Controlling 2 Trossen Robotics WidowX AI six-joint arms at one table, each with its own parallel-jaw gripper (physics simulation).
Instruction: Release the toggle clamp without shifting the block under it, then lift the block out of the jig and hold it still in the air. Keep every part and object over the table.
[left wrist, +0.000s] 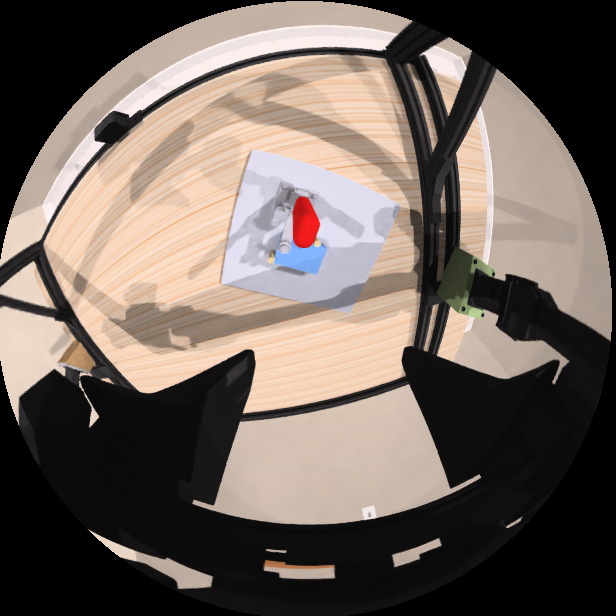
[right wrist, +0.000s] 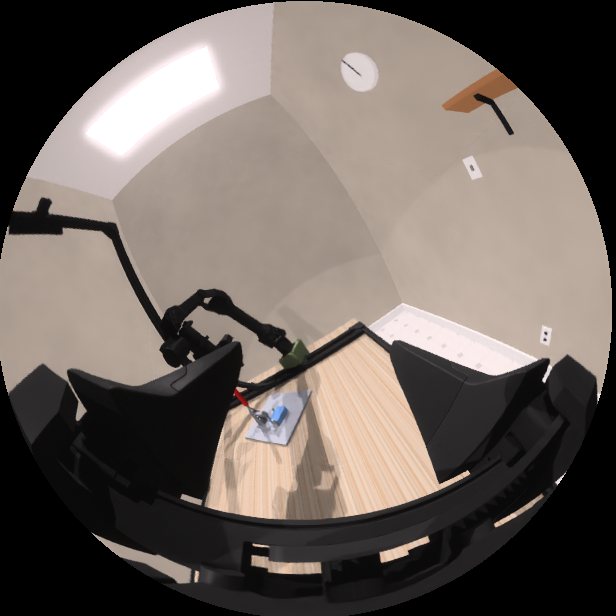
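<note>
In the left wrist view a grey jig plate (left wrist: 307, 229) lies on the wooden table. A blue block (left wrist: 299, 259) sits on it between small yellow pins. The toggle clamp's red handle (left wrist: 304, 221) points up toward the camera, its grey base behind it. My left gripper (left wrist: 327, 396) is open and empty, high above the plate. In the right wrist view the plate (right wrist: 279, 424), the blue block (right wrist: 279, 413) and the red handle (right wrist: 240, 396) are small and far off. My right gripper (right wrist: 316, 396) is open and empty, well back from the jig.
A black frame (left wrist: 436, 189) runs along the table's edges. The left arm's green mount (left wrist: 464, 282) sits at the right edge; it also shows in the right wrist view (right wrist: 293, 351). A small black box (left wrist: 114, 126) stands at the far left corner.
</note>
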